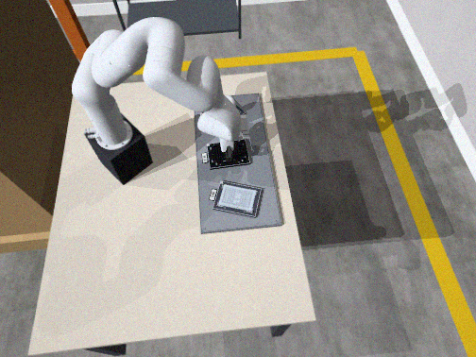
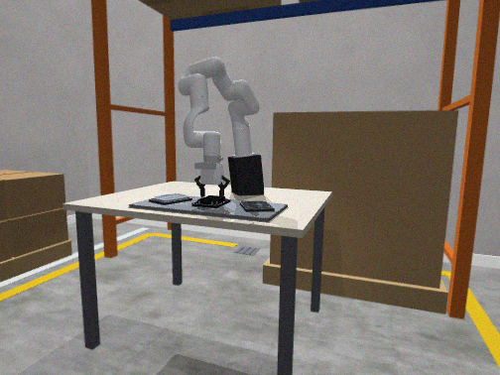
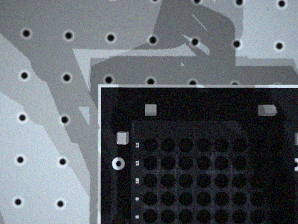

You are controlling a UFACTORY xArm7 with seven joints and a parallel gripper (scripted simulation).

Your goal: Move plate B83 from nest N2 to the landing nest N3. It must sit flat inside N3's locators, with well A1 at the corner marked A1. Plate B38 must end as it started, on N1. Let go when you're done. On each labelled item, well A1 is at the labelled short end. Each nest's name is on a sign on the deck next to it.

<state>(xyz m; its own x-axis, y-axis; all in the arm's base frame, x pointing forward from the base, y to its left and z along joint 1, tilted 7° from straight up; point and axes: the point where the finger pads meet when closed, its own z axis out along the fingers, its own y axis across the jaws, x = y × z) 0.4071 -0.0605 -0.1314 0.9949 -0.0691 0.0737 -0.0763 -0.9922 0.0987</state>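
Right now the dark multi-well plate is 2 cm below my hand. The rest, counted from my hand: light grey plate (1 cm behind, 21 cm to the right, 2 cm below); then black nest (3 cm below).
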